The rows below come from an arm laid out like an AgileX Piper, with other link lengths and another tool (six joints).
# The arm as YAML. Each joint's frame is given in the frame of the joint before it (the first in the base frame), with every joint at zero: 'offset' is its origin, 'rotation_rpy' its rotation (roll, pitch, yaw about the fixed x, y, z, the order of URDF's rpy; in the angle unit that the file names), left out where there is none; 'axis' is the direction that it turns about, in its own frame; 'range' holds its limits. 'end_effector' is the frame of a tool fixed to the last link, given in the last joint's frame.
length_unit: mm
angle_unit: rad
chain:
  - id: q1
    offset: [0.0, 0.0, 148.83]
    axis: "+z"
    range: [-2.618, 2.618]
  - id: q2
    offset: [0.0, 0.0, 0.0]
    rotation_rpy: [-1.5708, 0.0, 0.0]
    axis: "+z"
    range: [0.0, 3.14]
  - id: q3
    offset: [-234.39, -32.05, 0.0]
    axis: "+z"
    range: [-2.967, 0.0]
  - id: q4
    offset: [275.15, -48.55, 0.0]
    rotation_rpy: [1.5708, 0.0, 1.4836]
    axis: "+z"
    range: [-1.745, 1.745]
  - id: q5
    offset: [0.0, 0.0, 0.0]
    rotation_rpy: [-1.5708, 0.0, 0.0]
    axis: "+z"
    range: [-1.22, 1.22]
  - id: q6
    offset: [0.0, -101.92, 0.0]
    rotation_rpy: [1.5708, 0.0, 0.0]
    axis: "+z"
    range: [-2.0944, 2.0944]
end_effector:
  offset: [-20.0, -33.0, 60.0]
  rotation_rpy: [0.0, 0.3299, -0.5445]
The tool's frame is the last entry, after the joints.
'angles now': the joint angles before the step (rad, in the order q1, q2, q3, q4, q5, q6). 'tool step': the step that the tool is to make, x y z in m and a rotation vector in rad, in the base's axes. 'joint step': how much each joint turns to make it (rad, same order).
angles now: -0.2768 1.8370 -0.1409 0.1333 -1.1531 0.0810
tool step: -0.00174 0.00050 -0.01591 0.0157 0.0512 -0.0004
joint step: 0.0000 0.0766 -0.0229 -0.0002 0.0000 0.0012
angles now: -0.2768 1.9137 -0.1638 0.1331 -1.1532 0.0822
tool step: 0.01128 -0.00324 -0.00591 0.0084 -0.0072 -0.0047
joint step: 0.0000 0.0526 -0.0555 -0.0009 -0.0003 0.0116
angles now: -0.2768 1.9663 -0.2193 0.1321 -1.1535 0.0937
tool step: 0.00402 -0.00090 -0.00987 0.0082 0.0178 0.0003
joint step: 0.0000 0.0558 -0.0349 -0.0020 -0.0011 0.0034
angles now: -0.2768 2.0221 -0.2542 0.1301 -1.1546 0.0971
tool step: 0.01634 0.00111 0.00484 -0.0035 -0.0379 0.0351
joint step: 0.0000 0.0014 -0.0405 -0.0371 0.0021 0.0039
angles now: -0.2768 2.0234 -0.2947 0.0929 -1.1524 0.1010
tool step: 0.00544 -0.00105 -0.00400 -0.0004 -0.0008 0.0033
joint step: 0.0000 0.0307 -0.0283 -0.0032 -0.0033 -0.0001
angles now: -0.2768 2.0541 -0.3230 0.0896 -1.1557 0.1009
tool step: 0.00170 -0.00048 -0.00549 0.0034 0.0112 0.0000
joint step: -0.0001 0.0267 -0.0174 -0.0001 0.0024 0.0000
